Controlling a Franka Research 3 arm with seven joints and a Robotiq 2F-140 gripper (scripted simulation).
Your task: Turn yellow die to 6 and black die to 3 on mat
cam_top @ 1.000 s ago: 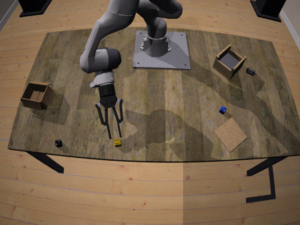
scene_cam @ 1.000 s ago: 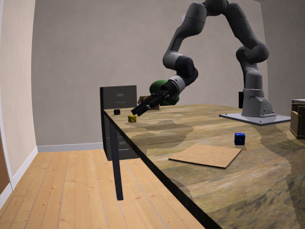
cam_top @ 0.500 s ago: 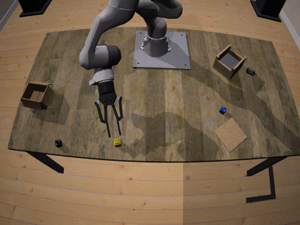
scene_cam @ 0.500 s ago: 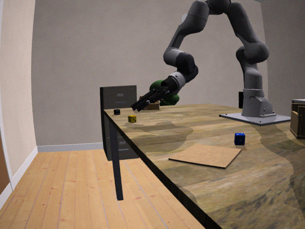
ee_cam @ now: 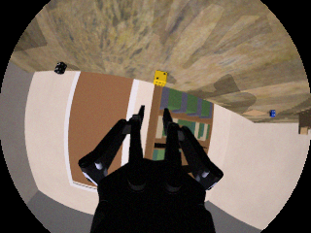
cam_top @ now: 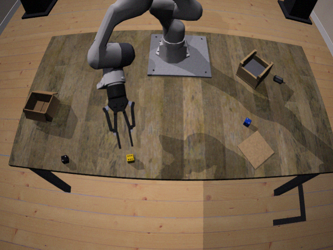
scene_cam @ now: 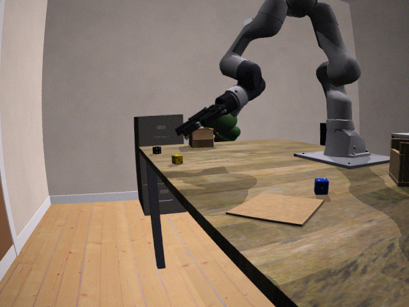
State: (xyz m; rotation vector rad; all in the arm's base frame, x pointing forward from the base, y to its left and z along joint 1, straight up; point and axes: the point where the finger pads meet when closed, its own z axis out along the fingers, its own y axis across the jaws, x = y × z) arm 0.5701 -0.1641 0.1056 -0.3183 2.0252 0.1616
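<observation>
The yellow die is 10 cm below my hand, 4 cm ahead of it and 2 cm to the left of it. Also, from my hand: cardboard box 49 cm to the right, 17 cm behind, 7 cm below; then blue die 54 cm to the left, 17 cm behind, 10 cm below; then black die 29 cm to the right, 10 cm below, 8 cm ahead.
</observation>
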